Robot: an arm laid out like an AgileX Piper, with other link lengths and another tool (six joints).
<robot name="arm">
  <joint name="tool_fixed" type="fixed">
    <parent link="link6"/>
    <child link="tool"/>
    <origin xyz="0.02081 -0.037 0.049" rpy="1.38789 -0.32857 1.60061"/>
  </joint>
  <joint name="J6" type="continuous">
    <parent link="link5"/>
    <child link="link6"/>
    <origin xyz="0.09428 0 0.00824"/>
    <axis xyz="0.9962 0 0.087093"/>
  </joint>
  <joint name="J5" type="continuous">
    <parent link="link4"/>
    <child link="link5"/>
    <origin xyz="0 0 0"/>
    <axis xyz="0 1 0"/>
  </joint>
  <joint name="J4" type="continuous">
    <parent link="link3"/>
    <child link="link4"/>
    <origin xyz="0.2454 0 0.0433"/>
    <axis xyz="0.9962 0 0.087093"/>
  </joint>
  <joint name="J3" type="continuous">
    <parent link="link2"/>
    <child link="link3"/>
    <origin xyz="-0.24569 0 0.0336"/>
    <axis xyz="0 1 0"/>
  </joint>
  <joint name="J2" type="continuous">
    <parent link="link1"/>
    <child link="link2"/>
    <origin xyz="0 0 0"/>
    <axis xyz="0 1 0"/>
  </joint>
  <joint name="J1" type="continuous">
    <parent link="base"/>
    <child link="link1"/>
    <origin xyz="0 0 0.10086"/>
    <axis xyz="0 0 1"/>
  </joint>
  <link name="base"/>
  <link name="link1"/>
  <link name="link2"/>
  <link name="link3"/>
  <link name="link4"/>
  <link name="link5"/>
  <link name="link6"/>
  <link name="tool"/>
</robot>
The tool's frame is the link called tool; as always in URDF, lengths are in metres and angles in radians. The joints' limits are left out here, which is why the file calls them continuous.
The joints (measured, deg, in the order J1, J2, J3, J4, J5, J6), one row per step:
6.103, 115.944, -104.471, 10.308, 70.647, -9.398
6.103, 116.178, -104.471, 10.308, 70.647, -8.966
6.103, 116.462, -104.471, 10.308, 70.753, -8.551
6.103, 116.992, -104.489, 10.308, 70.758, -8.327
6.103, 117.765, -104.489, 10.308, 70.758, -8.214
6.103, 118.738, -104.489, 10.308, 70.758, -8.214
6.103, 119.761, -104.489, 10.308, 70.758, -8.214
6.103, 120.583, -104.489, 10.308, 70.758, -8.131
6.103, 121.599, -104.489, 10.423, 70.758, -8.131
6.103, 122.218, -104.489, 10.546, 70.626, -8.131
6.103, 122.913, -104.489, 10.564, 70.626, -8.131
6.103, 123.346, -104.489, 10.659, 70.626, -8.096
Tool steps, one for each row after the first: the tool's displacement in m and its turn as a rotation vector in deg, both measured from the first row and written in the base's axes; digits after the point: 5 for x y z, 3 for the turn. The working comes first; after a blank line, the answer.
Tool pose at each row, in the base's axes (x y z in m, rotation vector in deg; the steps are taken from these numbers as rounded here):
0.46272, 0.03814, 0.19217, 129.458, 115.978, 30.340
0.46291, 0.03778, 0.19016, 130.091, 115.621, 30.057
0.46297, 0.03746, 0.18760, 130.789, 115.367, 29.598
0.46368, 0.03734, 0.18334, 131.373, 115.345, 28.991
0.46469, 0.03735, 0.17703, 132.000, 115.546, 28.087
0.46591, 0.03748, 0.16911, 132.629, 115.947, 26.949
0.46705, 0.03760, 0.16075, 133.285, 116.363, 25.742
0.46782, 0.03761, 0.15401, 133.898, 116.600, 24.759
0.46866, 0.03790, 0.14566, 134.631, 117.008, 23.654
0.46934, 0.03816, 0.14070, -134.611, -116.786, -23.102
0.46979, 0.03823, 0.13498, -134.450, -116.525, -22.180
0.46999, 0.03839, 0.13139, -134.355, -116.238, -21.667

0.00019, -0.00036, -0.00201, 0.063, 0.316, -0.414
0.00025, -0.00068, -0.00457, 0.106, 0.781, -0.795
0.00096, -0.00080, -0.00883, 0.091, 1.337, -1.010
0.00197, -0.00079, -0.01514, 0.023, 2.126, -1.120
0.00319, -0.00066, -0.02306, -0.089, 3.093, -1.123
0.00433, -0.00054, -0.03142, -0.208, 4.109, -1.125
0.00510, -0.00053, -0.03816, -0.289, 4.941, -1.207
0.00594, -0.00024, -0.04651, -0.296, 5.963, -1.227
0.00662, 0.00002, -0.05147, -0.236, 6.463, -1.273
0.00707, 0.00009, -0.05719, -0.300, 7.155, -1.279
0.00727, 0.00025, -0.06078, -0.253, 7.603, -1.332

